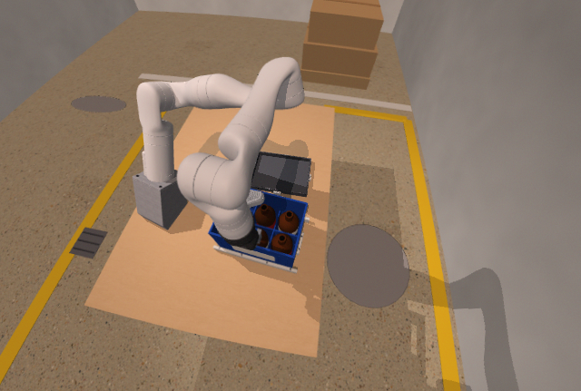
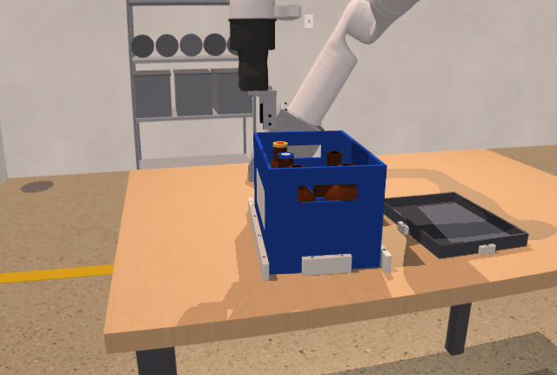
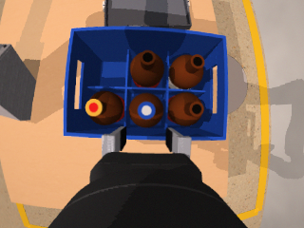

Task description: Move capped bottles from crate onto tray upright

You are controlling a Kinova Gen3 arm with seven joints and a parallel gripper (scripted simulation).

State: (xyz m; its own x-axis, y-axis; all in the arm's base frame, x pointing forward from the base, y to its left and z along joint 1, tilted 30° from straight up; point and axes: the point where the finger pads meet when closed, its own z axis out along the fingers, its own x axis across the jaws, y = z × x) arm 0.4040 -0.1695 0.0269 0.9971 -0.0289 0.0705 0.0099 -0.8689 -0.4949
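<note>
The blue crate is 8 cm to the left of my hand and 15 cm below it. Also, from my hand: dark tray 2 cm behind, 36 cm to the left, 22 cm below.
</note>
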